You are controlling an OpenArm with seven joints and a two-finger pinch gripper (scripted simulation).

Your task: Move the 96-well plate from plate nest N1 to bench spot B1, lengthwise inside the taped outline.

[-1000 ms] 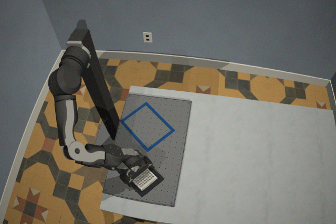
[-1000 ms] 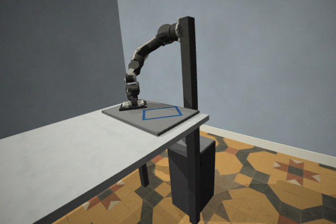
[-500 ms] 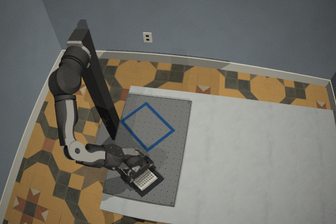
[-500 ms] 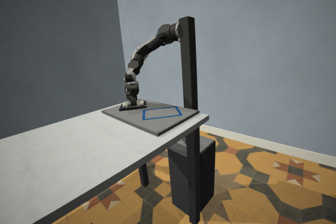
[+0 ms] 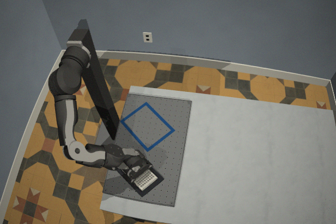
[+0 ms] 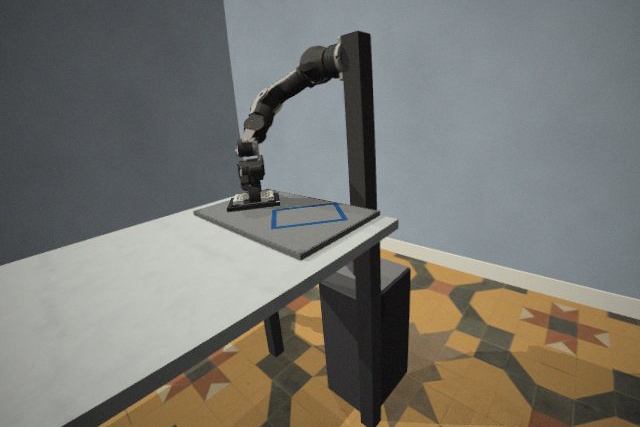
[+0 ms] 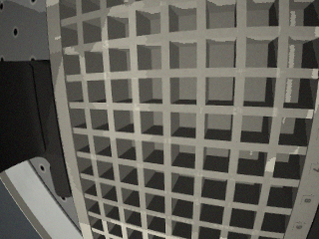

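Right now my hand is right at the white 96-well plate. The rest, counted from my hand: black plate nest (1 cm below).
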